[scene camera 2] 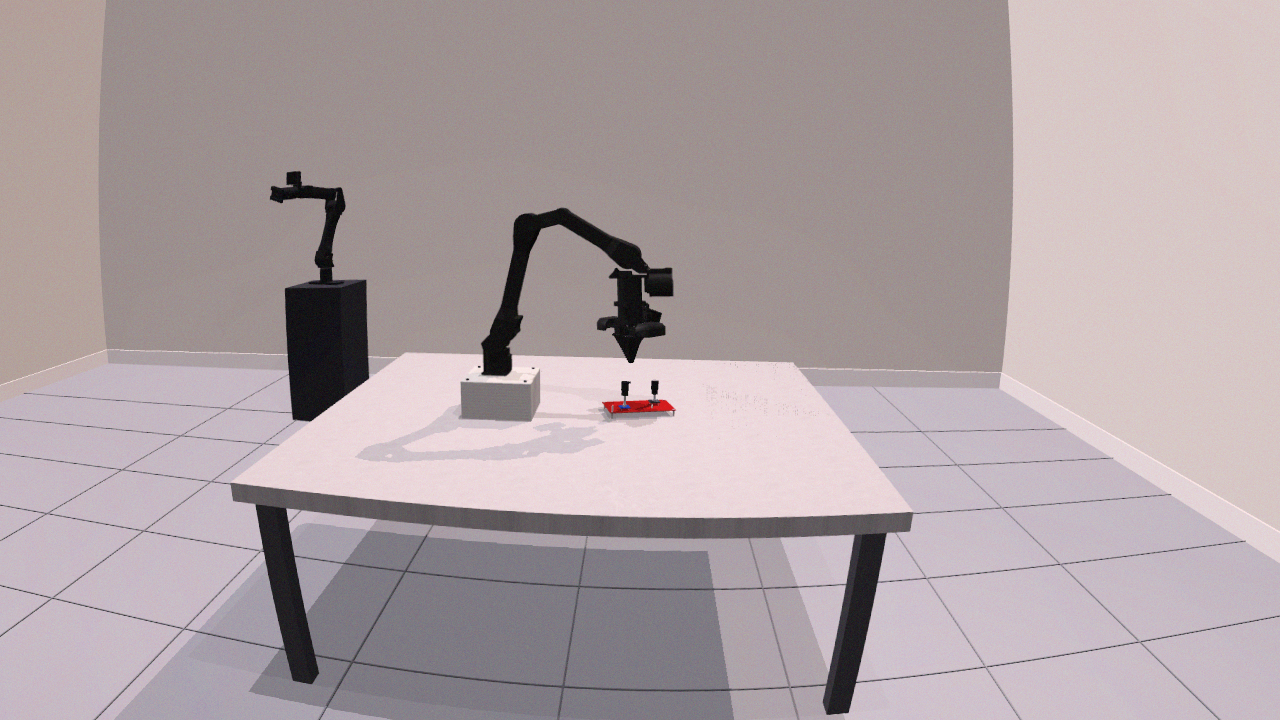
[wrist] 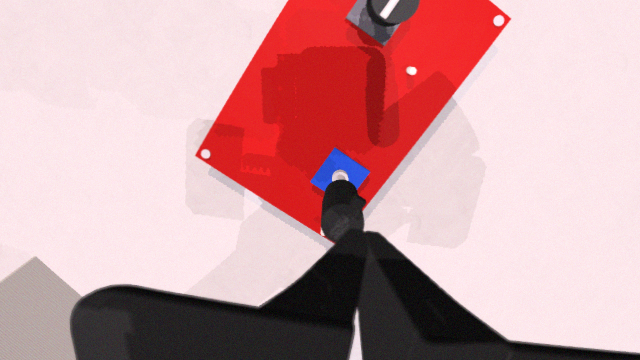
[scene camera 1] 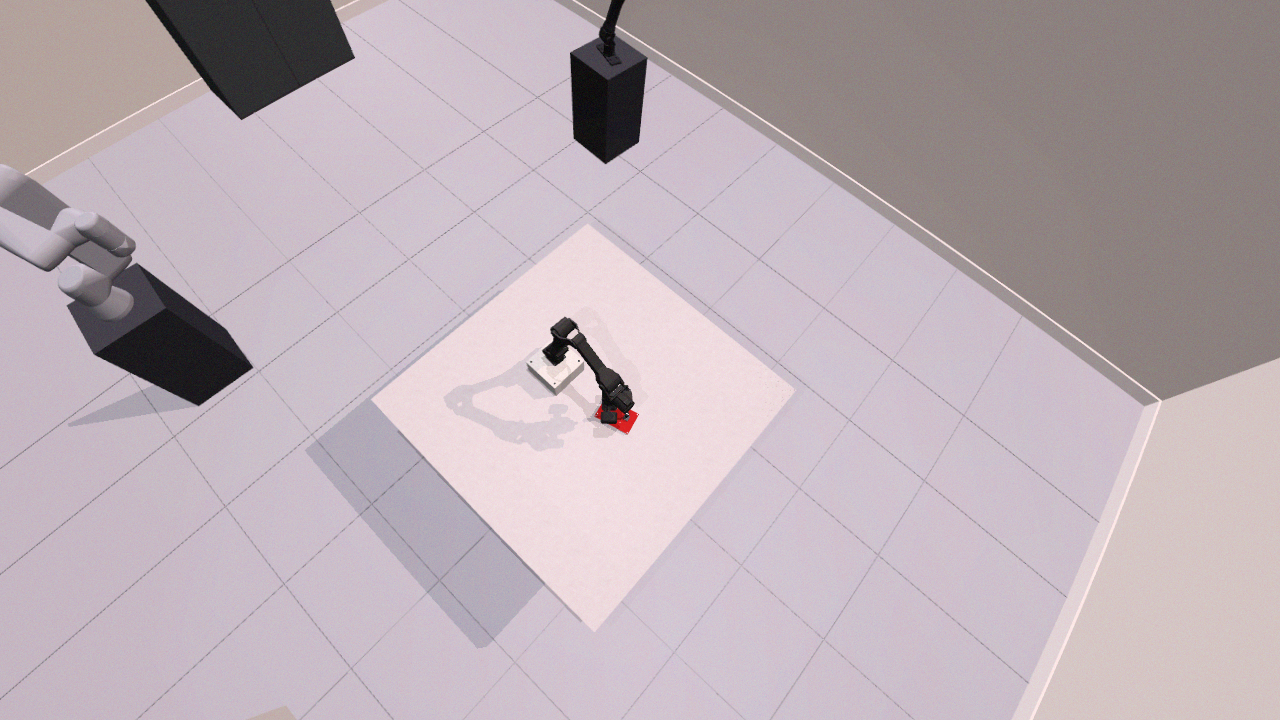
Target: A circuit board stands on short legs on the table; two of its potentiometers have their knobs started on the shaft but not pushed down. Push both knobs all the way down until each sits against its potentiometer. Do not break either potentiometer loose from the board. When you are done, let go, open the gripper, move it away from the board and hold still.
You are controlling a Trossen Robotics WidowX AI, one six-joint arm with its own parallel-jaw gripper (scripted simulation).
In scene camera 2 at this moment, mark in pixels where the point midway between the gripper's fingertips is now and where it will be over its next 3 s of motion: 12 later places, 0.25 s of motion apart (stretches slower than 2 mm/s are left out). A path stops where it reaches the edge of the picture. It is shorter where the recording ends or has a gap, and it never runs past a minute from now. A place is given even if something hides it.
The gripper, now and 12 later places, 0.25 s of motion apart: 631,362; 627,365; 626,368; 625,372; 625,376; 625,379; 624,379; 624,380; 624,381; 624,381; 624,382; 624,382; 624,383
